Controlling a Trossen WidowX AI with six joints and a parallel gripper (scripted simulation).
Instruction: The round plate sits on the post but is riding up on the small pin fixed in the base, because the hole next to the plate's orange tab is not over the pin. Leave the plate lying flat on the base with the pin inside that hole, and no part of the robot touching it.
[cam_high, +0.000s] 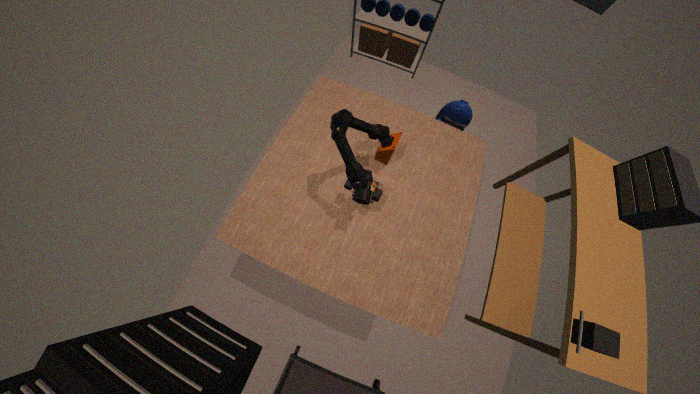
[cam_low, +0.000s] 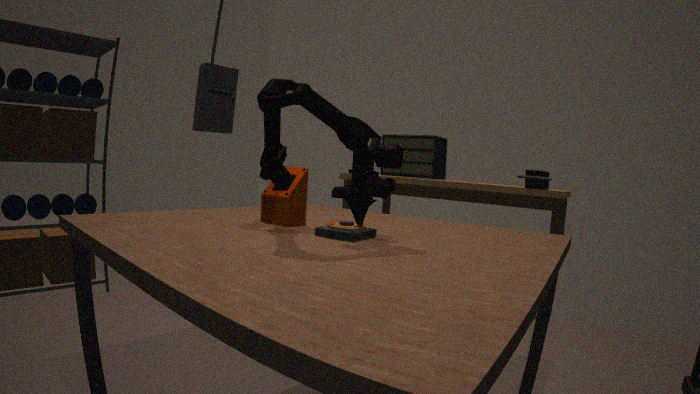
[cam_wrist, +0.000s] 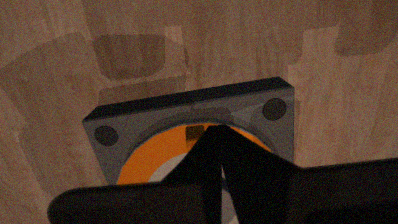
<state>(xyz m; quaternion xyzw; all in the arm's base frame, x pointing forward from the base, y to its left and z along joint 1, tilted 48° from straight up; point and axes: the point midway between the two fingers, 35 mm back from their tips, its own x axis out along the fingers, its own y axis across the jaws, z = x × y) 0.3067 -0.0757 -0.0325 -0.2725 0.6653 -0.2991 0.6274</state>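
My gripper tip is 3 cm past the round orange plate and 1 cm to the right of it. From my gripper tip the other things lie so: grey square base: 5 cm behind, 2 cm below, 1 cm to the left.
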